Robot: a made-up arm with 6 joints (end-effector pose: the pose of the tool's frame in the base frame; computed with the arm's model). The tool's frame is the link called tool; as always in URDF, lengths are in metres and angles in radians. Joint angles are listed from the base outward.
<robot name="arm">
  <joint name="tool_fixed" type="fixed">
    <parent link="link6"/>
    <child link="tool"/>
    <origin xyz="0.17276 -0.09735 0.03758" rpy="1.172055 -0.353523 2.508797"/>
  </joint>
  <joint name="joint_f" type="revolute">
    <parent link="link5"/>
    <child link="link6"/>
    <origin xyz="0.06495 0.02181 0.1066" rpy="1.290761 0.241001 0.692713"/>
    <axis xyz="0 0 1"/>
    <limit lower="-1.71" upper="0.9" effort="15" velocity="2.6"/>
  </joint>
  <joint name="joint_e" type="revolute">
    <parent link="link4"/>
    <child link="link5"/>
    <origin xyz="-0.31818 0.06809 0.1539" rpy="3.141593 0 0"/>
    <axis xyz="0 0 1"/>
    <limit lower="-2.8" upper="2.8" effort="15" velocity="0.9"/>
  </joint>
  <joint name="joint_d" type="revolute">
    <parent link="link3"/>
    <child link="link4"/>
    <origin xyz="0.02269 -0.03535 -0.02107" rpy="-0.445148 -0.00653 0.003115"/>
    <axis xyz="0 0 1"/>
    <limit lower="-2.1" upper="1.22" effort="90" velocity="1.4"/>
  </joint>
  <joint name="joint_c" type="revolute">
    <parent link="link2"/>
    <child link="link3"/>
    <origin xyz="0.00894 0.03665 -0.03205" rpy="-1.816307 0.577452 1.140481"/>
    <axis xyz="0 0 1"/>
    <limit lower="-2.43" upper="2.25" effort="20" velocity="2"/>
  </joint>
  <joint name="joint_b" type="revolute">
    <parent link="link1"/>
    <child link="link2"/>
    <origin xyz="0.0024 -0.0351 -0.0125" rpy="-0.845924 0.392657 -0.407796"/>
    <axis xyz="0 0 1"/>
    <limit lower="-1.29" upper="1.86" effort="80" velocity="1.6"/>
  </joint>
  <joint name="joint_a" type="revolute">
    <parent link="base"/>
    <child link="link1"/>
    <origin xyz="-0.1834 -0.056 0.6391" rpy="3.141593 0 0"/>
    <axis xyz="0 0 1"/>
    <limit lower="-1.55" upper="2.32" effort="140" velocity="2.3"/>
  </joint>
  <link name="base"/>
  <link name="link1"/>
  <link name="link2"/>
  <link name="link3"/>
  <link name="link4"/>
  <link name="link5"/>
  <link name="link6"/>
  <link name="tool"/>
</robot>
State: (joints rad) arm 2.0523 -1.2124 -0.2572 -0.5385 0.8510 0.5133
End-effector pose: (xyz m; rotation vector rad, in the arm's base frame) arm -0.2460 0.1505 0.5714 2.3141 -0.9043 -0.3261
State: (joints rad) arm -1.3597 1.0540 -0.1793 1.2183 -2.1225 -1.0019
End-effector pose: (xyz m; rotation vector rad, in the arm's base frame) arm -0.2469 -0.1238 0.1922 -1.8921 -1.0366 0.3133
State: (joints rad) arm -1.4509 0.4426 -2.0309 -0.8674 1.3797 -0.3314
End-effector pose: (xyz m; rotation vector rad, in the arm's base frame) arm -0.2857 -0.2778 0.9618 -1.2276 -0.9506 1.4988
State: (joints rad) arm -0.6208 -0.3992 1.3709 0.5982 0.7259 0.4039
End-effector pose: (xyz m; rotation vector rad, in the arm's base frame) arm -0.1287 -0.1684 0.9501 -0.9078 0.5137 1.1165
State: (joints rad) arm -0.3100 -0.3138 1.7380 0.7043 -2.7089 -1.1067
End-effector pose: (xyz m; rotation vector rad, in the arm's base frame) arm -0.0886 -0.3865 0.9642 1.4938 0.3045 0.6068
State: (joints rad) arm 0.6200 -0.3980 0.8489 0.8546 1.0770 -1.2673
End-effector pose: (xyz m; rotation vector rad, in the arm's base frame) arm -0.3730 -0.1872 0.6844 -0.4976 -0.5657 -0.3080
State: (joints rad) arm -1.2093 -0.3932 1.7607 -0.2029 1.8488 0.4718
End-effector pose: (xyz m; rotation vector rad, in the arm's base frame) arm 0.2498 0.0718 0.8094 -0.0525 1.5146 2.5789
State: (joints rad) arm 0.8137 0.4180 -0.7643 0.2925 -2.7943 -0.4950
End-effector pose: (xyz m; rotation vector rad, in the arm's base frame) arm -0.0012 0.3684 0.4279 -1.3884 0.9577 -0.6539
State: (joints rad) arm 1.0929 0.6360 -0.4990 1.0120 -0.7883 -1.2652
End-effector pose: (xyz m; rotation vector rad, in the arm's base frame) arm -0.0744 0.1232 0.3062 -1.0380 -0.0994 -1.3375
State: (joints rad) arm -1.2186 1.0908 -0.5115 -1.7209 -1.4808 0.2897
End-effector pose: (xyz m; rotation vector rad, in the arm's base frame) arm -0.1847 -0.4060 0.8670 1.9344 0.5987 1.7247
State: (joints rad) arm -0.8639 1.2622 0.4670 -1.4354 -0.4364 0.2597
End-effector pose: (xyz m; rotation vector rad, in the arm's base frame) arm -0.3627 -0.0442 0.7225 1.7116 -0.3968 1.3826
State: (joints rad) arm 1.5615 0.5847 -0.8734 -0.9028 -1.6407 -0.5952
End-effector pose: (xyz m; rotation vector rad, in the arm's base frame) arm 0.0064 0.1483 1.0429 0.6188 -0.7496 -1.4469
